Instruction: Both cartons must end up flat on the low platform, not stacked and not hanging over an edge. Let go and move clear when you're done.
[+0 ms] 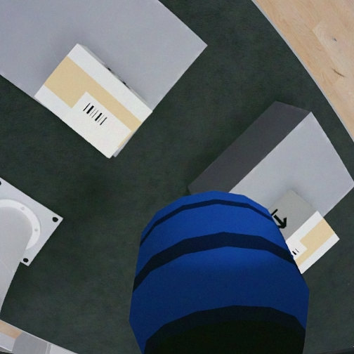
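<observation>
A white carton with a tan band and a barcode (95, 107) lies flat at the near corner of the grey low platform (155, 40), at upper left. Its lower-left side runs along the platform edge; a slight overhang cannot be ruled out. A second carton (320, 237), white and tan on top with an arrow on its shaded side, is at the lower right on a taller grey block, near its edge. Its left part is hidden behind my left suction cup (215, 220). The blue cup is open, with no carton seen around its tip; its mouth is hidden. My right suction cup does not show.
The taller grey block (290, 155) with a dark side stands at the right. A white round arm base on a bolted square plate (47, 220) is at the left edge. A dark green mat (125, 200) lies beneath, with wooden floor (320, 45) beyond its curved edge at upper right.
</observation>
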